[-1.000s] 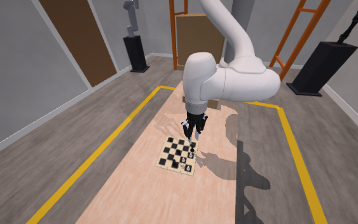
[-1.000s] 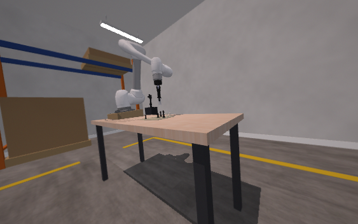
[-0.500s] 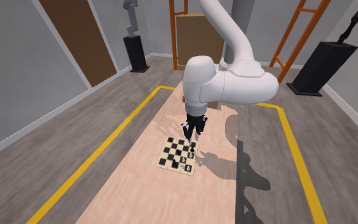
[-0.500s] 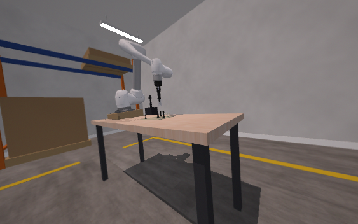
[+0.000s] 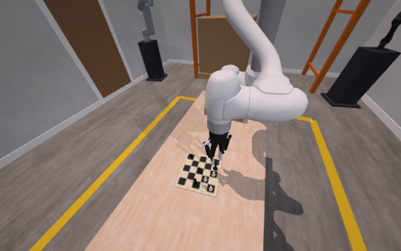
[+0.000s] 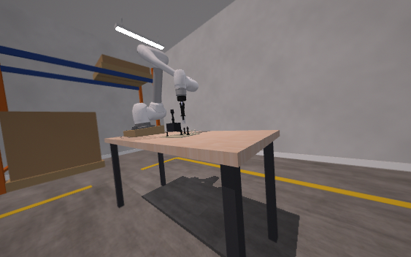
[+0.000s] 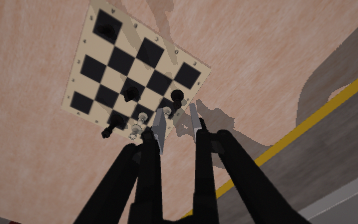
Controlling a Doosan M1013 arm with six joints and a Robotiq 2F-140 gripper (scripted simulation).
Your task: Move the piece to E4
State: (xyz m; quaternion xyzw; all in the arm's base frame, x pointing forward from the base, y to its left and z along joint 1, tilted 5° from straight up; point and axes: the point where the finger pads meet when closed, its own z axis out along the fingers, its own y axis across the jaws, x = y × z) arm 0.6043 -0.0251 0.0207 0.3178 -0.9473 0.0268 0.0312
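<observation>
The chessboard lies 3 cm ahead of my hand, 8 cm to the right of it and 12 cm below it. From my hand the other things lie so: pale piece: 11 cm ahead, 4 cm to the right, 10 cm below.
</observation>
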